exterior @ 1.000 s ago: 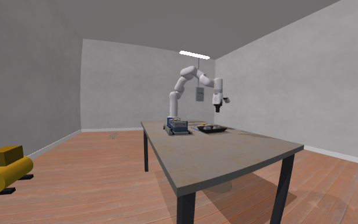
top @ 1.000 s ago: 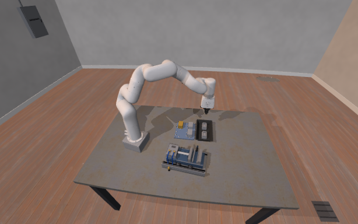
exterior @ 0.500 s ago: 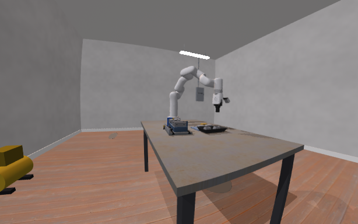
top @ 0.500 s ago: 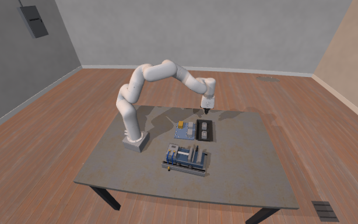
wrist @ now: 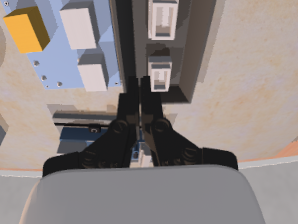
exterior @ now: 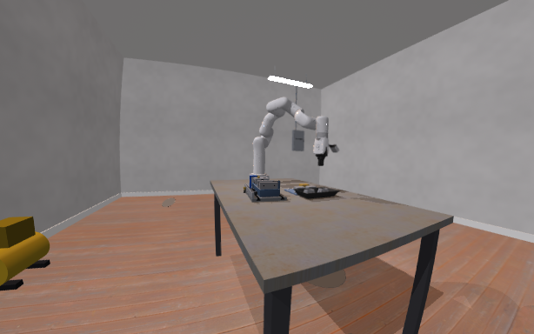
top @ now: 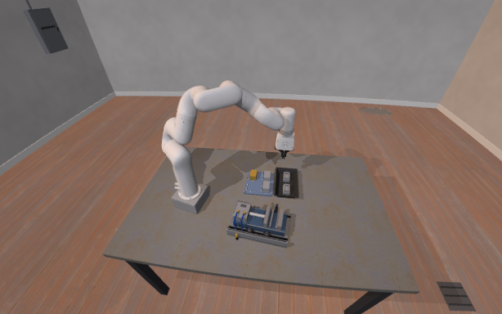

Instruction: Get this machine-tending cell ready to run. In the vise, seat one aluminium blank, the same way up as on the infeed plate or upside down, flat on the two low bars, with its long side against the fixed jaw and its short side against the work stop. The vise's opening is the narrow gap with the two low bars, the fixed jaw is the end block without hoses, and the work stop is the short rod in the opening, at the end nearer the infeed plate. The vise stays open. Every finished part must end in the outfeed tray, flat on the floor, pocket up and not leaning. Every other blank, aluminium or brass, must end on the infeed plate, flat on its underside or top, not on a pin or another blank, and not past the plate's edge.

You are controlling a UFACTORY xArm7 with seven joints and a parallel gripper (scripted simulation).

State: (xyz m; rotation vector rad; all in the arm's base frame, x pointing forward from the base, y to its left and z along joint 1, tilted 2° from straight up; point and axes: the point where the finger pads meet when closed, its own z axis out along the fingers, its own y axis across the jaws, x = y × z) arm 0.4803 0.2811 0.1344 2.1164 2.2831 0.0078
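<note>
The brass blank is 18 cm behind my hand, 2 cm to the right of it and 18 cm below it. From my hand the other things lie so: white piston rod: 9 cm behind, 34 cm to the right, 13 cm below; then vise: 7 cm behind, 35 cm to the right, 17 cm below.
</note>
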